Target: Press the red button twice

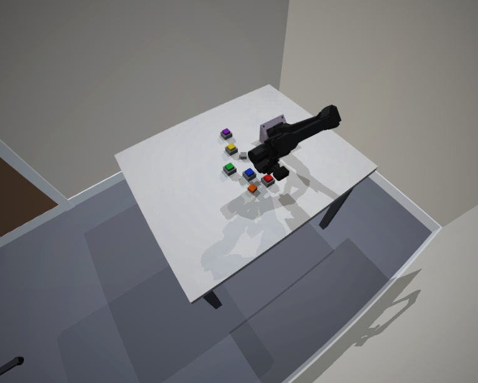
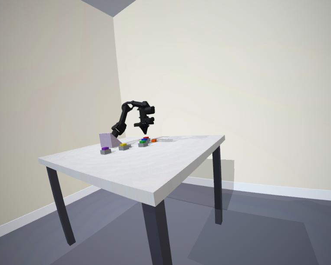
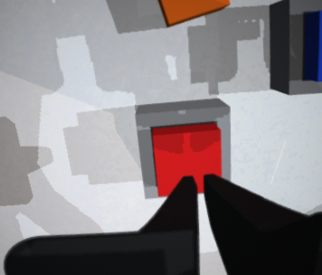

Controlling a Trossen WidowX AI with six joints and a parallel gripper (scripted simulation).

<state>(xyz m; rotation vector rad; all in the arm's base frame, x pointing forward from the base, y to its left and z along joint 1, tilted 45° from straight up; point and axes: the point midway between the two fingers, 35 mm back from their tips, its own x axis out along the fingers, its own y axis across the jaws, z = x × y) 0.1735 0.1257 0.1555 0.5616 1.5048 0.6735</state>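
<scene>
Right now my gripper tip is 3 cm above the red button. The rest, counted from my gripper tip: blue button 6 cm ahead, 7 cm to the right, 3 cm below; orange block 9 cm ahead, 5 cm below; green button 12 cm ahead, 15 cm to the right, 3 cm below.
</scene>
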